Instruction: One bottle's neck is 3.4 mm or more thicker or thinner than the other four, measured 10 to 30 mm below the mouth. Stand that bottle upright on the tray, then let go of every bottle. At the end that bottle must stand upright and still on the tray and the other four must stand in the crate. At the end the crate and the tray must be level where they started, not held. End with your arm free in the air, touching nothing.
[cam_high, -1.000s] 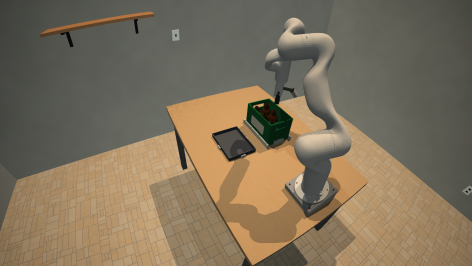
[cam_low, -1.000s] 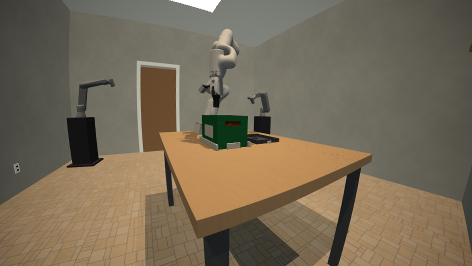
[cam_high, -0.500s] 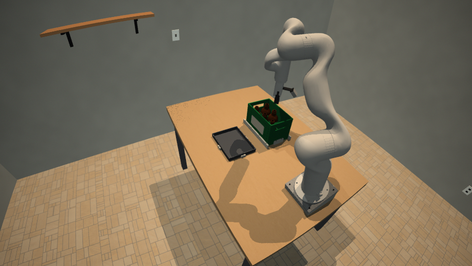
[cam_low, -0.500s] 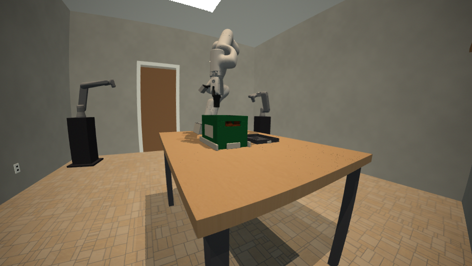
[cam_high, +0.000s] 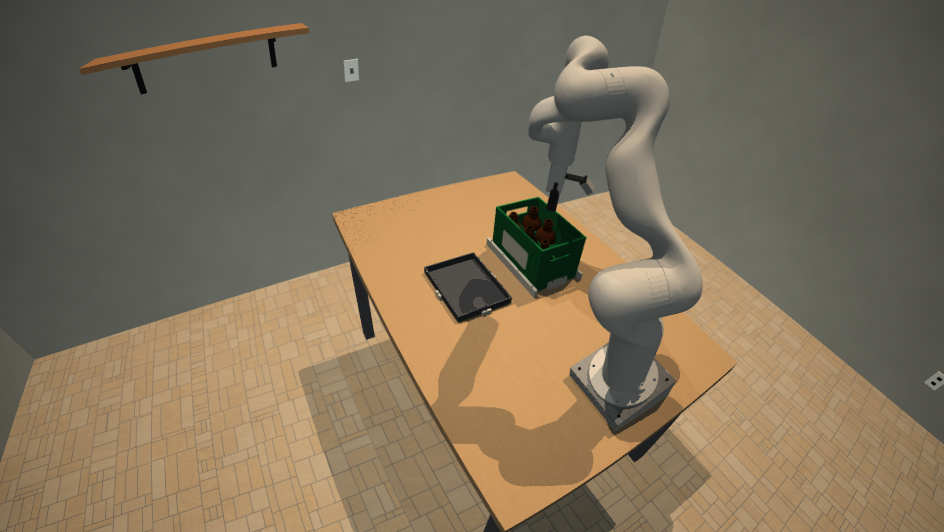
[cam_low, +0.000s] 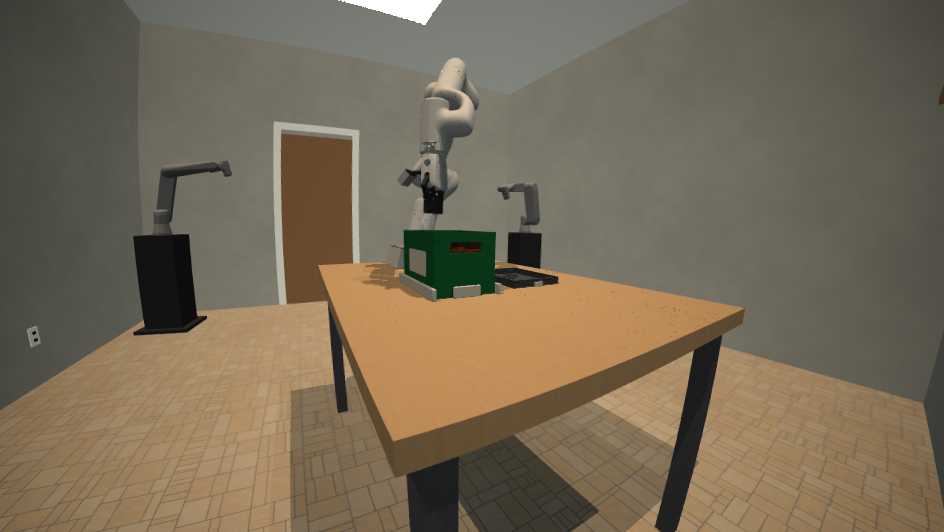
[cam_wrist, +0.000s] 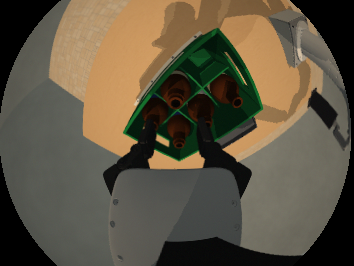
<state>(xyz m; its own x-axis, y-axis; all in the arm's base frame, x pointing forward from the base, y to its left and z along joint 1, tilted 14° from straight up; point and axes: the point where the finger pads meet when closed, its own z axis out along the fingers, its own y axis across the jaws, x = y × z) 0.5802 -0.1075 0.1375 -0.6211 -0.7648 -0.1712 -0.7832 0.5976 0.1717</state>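
Now: hand 160 mm above the green crate, 40 mm to the right of it and 10 mm past it. Also, from my hand: brown bottle: 160 mm below, 100 mm behind, 70 mm to the left; black tray: 320 mm to the left, 230 mm below, 60 mm behind.
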